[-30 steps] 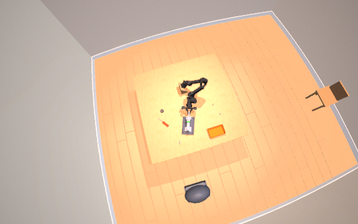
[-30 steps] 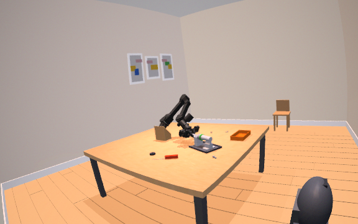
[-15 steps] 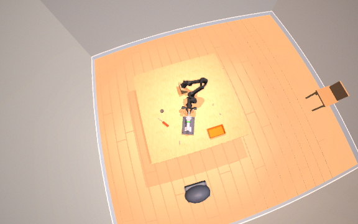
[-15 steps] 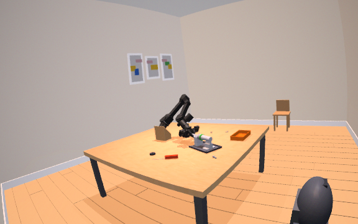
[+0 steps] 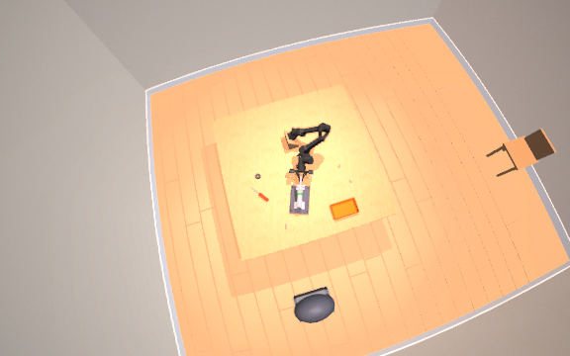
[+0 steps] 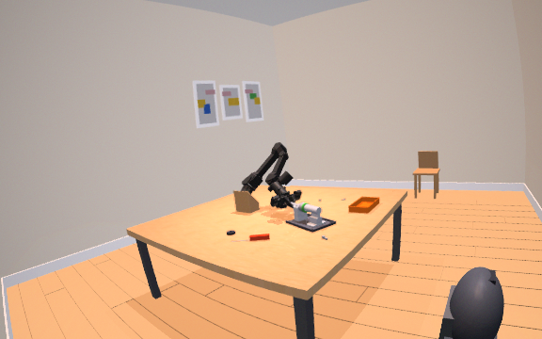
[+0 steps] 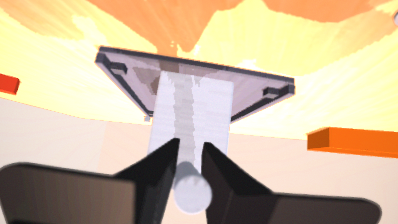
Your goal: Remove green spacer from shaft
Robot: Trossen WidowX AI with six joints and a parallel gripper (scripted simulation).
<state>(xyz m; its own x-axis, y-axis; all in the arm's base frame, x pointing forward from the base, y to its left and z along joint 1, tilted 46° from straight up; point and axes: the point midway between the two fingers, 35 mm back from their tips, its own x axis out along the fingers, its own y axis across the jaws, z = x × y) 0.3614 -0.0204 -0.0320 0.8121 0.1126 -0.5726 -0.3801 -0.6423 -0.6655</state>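
The light grey shaft is 30 mm ahead of my gripper tip, 20 mm above it and 10 mm to the right of it. Round my gripper tip: small green spacer 90 mm ahead, 40 mm to the right, 20 mm above; small dark disc 310 mm to the right, 180 mm behind, 60 mm below; red screwdriver 340 mm to the right, 60 mm below, 30 mm behind.
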